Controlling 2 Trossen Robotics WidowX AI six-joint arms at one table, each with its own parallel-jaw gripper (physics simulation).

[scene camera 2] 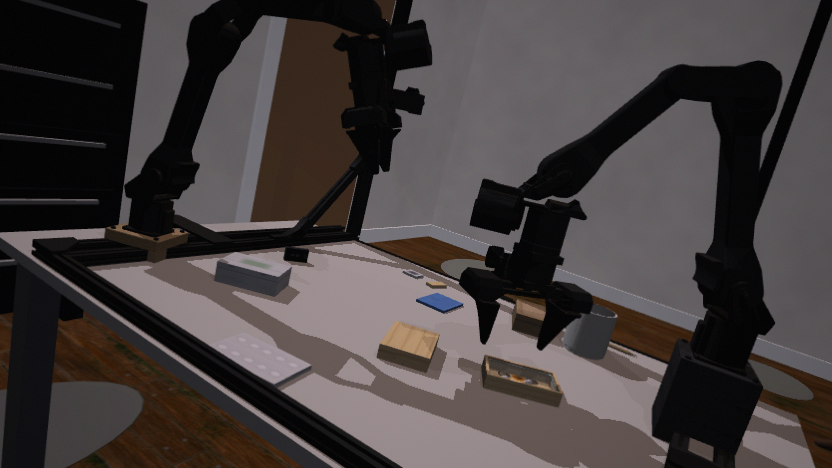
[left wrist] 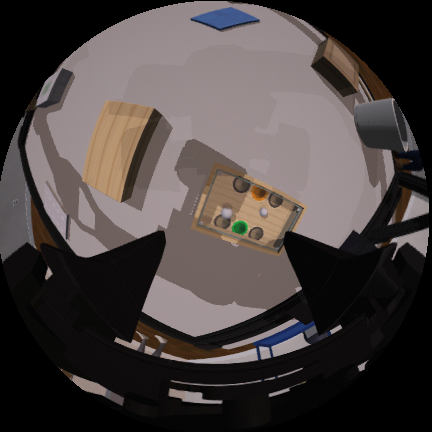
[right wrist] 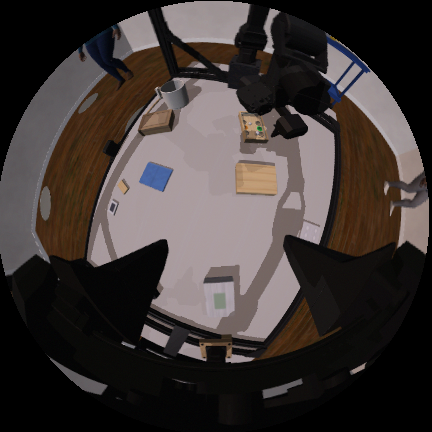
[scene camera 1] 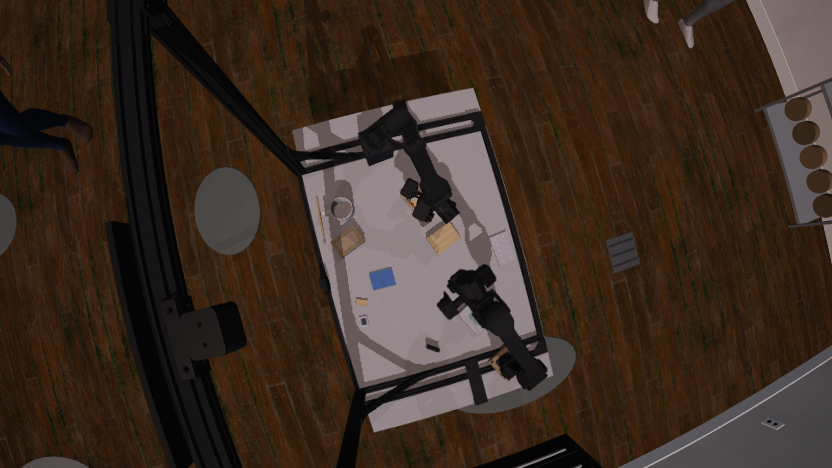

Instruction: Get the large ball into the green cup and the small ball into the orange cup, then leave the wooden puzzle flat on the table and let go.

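Where they show: left gripper, fingertip midpoint: point(scene camera 2: 511, 346) point(left wrist: 226, 237) point(right wrist: 262, 122); right gripper, fingertip midpoint: point(scene camera 2: 381, 173) point(right wrist: 226, 243); left arm's base, origin of the base link: point(scene camera 2: 717, 360) point(right wrist: 246, 60) point(scene camera 1: 375, 140); right arm's base, origin of the base link: point(scene camera 2: 148, 230) point(right wrist: 215, 350) point(scene camera 1: 506, 362).
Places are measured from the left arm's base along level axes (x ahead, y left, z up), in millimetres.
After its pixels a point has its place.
The wooden puzzle point(scene camera 1: 407, 200) {x 229, y 35, z -102 mm} point(scene camera 2: 520, 391) {x 232, y 102, z -111 mm} point(left wrist: 212, 231) {x 261, y 108, z -99 mm} point(right wrist: 255, 140) {x 293, y 86, z -109 mm} is a shallow, clear-topped box lying flat on the table. In the left wrist view, the large ball point(left wrist: 226, 213) {x 262, y 86, z -105 mm} is beside a plain cup, up and left of the green cup point(left wrist: 240, 228) {x 241, y 88, z -101 mm}. The small ball point(left wrist: 264, 212) {x 230, y 59, z -108 mm} is outside the cups, below and right of the orange cup point(left wrist: 259, 193) {x 252, y 49, z -101 mm}. My left gripper point(scene camera 2: 513, 345) {x 264, y 89, z -58 mm} point(left wrist: 226, 237) {x 264, y 89, z -58 mm} is open and empty, above and apart from the puzzle. My right gripper point(scene camera 2: 379, 168) {x 550, y 53, z 126 mm} point(right wrist: 226, 243) {x 550, y 53, z 126 mm} is open and empty, high and far from it.
A pale wooden block point(scene camera 1: 443, 238) {x 409, y 105, z -98 mm} point(scene camera 2: 408, 344) {x 402, y 133, z -98 mm} point(left wrist: 120, 150) {x 389, y 102, z -98 mm} point(right wrist: 256, 179) {x 414, y 107, z -98 mm} lies beside the puzzle. A grey mug point(scene camera 2: 590, 331) {x 173, y -159, z -68 mm} point(right wrist: 174, 95) {x 211, y -178, z -54 mm} and brown box point(scene camera 2: 528, 316) {x 288, y -172, z -85 mm} point(right wrist: 156, 122) {x 305, y -208, z -85 mm} stand farther off. A blue square point(scene camera 2: 439, 302) {x 462, y -149, z -115 mm}, grey-white box point(scene camera 2: 253, 274) {x 704, y 131, z -91 mm} and dotted white panel point(scene camera 2: 261, 357) {x 526, y 308, z -113 mm} lie elsewhere.
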